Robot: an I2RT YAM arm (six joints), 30 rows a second.
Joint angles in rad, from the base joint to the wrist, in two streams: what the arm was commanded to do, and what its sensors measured. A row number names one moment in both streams.
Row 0, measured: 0.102 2.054 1.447 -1.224 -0.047 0.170
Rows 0 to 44, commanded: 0.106 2.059 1.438 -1.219 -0.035 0.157; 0.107 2.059 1.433 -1.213 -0.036 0.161; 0.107 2.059 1.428 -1.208 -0.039 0.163; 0.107 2.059 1.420 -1.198 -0.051 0.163; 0.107 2.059 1.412 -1.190 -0.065 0.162; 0.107 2.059 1.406 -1.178 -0.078 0.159; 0.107 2.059 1.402 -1.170 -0.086 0.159; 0.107 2.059 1.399 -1.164 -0.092 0.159; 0.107 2.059 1.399 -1.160 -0.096 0.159; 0.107 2.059 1.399 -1.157 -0.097 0.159; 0.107 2.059 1.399 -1.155 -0.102 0.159; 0.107 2.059 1.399 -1.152 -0.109 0.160; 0.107 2.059 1.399 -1.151 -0.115 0.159; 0.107 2.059 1.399 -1.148 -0.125 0.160; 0.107 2.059 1.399 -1.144 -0.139 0.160; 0.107 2.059 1.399 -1.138 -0.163 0.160; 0.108 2.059 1.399 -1.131 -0.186 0.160; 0.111 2.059 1.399 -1.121 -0.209 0.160; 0.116 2.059 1.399 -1.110 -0.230 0.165; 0.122 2.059 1.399 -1.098 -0.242 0.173; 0.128 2.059 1.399 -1.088 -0.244 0.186; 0.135 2.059 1.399 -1.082 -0.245 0.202; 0.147 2.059 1.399 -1.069 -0.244 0.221; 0.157 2.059 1.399 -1.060 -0.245 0.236; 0.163 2.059 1.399 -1.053 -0.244 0.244; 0.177 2.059 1.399 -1.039 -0.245 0.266; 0.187 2.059 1.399 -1.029 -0.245 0.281; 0.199 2.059 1.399 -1.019 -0.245 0.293; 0.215 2.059 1.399 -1.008 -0.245 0.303; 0.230 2.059 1.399 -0.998 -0.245 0.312; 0.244 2.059 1.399 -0.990 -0.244 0.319; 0.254 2.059 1.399 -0.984 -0.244 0.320; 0.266 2.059 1.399 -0.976 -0.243 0.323; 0.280 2.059 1.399 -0.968 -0.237 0.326; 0.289 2.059 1.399 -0.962 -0.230 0.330; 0.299 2.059 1.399 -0.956 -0.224 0.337; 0.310 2.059 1.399 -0.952 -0.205 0.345; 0.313 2.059 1.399 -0.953 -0.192 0.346; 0.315 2.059 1.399 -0.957 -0.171 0.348; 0.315 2.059 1.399 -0.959 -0.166 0.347; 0.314 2.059 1.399 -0.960 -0.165 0.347; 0.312 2.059 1.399 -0.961 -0.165 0.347; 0.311 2.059 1.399 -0.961 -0.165 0.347; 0.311 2.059 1.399 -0.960 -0.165 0.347; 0.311 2.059 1.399 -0.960 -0.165 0.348
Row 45, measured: 0.309 2.053 1.404 -0.960 -0.204 0.331
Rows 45 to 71, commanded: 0.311 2.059 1.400 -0.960 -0.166 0.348; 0.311 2.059 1.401 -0.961 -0.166 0.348; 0.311 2.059 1.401 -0.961 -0.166 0.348; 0.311 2.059 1.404 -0.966 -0.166 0.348; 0.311 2.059 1.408 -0.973 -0.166 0.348; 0.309 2.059 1.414 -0.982 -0.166 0.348; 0.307 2.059 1.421 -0.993 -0.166 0.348; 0.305 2.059 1.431 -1.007 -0.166 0.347; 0.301 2.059 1.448 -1.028 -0.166 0.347; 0.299 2.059 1.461 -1.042 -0.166 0.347; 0.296 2.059 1.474 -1.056 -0.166 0.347; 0.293 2.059 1.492 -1.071 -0.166 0.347; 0.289 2.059 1.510 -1.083 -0.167 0.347; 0.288 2.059 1.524 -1.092 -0.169 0.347; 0.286 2.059 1.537 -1.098 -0.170 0.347; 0.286 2.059 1.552 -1.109 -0.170 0.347; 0.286 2.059 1.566 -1.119 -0.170 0.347; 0.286 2.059 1.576 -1.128 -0.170 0.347; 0.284 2.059 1.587 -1.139 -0.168 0.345; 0.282 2.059 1.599 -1.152 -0.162 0.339; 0.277 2.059 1.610 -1.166 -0.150 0.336; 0.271 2.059 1.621 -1.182 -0.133 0.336; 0.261 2.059 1.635 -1.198 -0.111 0.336; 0.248 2.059 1.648 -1.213 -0.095 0.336; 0.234 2.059 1.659 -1.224 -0.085 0.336; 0.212 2.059 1.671 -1.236 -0.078 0.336; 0.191 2.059 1.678 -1.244 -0.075 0.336
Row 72, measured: 0.259 2.055 1.636 -1.229 -0.133 0.336
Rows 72 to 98, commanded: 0.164 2.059 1.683 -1.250 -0.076 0.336; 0.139 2.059 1.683 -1.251 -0.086 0.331; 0.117 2.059 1.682 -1.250 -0.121 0.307; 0.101 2.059 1.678 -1.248 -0.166 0.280; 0.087 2.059 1.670 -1.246 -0.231 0.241; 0.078 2.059 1.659 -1.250 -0.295 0.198; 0.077 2.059 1.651 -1.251 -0.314 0.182; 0.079 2.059 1.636 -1.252 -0.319 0.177; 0.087 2.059 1.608 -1.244 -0.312 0.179; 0.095 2.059 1.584 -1.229 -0.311 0.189; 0.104 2.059 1.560 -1.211 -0.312 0.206; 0.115 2.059 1.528 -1.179 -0.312 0.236; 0.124 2.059 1.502 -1.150 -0.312 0.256; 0.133 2.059 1.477 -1.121 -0.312 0.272; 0.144 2.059 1.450 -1.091 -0.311 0.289; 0.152 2.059 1.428 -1.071 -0.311 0.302; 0.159 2.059 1.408 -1.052 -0.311 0.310; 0.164 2.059 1.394 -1.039 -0.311 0.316; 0.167 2.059 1.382 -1.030 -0.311 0.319; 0.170 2.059 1.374 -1.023 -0.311 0.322; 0.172 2.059 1.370 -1.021 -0.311 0.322; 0.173 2.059 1.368 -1.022 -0.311 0.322; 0.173 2.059 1.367 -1.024 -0.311 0.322; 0.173 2.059 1.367 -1.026 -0.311 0.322; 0.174 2.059 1.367 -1.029 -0.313 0.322; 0.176 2.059 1.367 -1.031 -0.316 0.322; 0.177 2.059 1.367 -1.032 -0.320 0.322
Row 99, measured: 0.168 2.055 1.369 -1.029 -0.300 0.305
